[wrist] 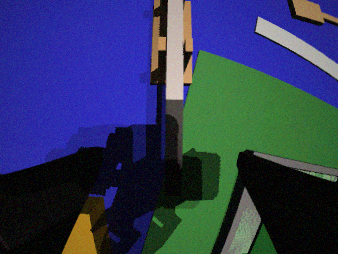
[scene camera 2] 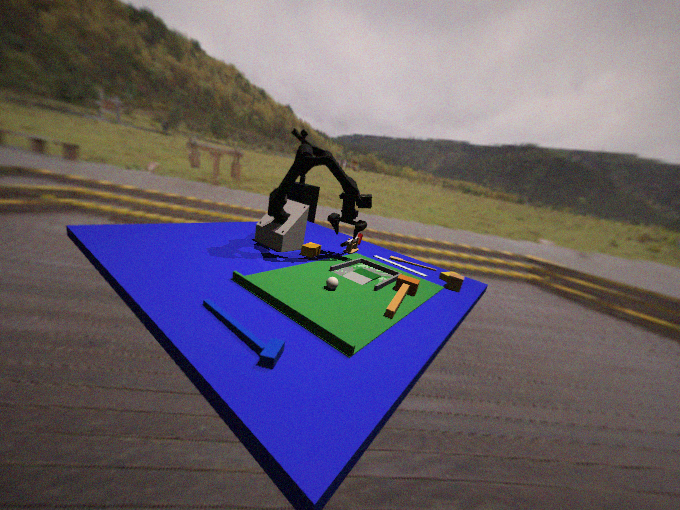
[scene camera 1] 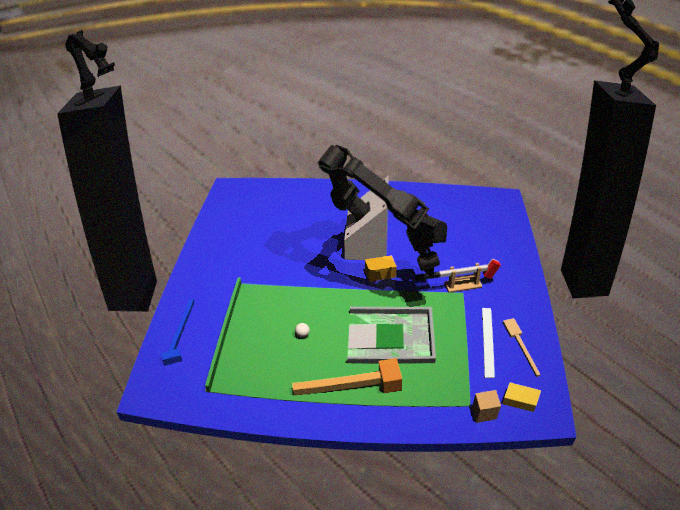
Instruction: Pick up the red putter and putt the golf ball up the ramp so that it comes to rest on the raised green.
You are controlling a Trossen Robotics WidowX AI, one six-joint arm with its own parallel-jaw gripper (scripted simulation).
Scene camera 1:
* my gripper: 427, 266
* orange mallet: 389, 375
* grey ramp: 368, 343
